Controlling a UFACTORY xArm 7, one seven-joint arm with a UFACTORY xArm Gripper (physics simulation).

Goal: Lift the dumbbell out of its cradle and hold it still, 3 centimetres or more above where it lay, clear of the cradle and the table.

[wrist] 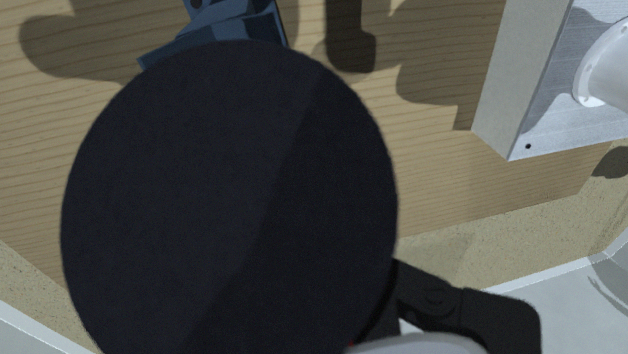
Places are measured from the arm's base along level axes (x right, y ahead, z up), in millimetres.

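Pixels of known places: arm's base, origin of its link: (611, 63).
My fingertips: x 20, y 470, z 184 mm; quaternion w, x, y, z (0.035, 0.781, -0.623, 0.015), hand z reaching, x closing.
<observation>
For each thing: its middle in the pictures, then the offset to it from my fingertips. Level surfaces: height alone.
- dumbbell, middle of its body: (299, 220) dz -6, dx -17, dy -4 mm
- blue cradle, middle of its body: (258, 106) dz -181, dx -27, dy +15 mm
- wooden table top, height of its surface: dz -289 mm
The dumbbell (225, 190) fills the middle of the wrist view. One dark round end faces the camera, and its handle and other end are hidden behind it. My gripper (305, 310) is shut on the dumbbell; the fingertips are hidden behind the round end, and part of the right finger's black linkage shows at the lower right. The blue cradle (225, 30) shows in part at the top, beyond the round end and partly covered by it. The gap between dumbbell and cradle cannot be measured from this view.
A metal block (515, 75) with a white round-footed part (607, 75) stands at the upper right on the wooden table top (440, 165). Dark shadows lie on the wood near the cradle and block. Speckled floor and pale edging show beyond the table's edge.
</observation>
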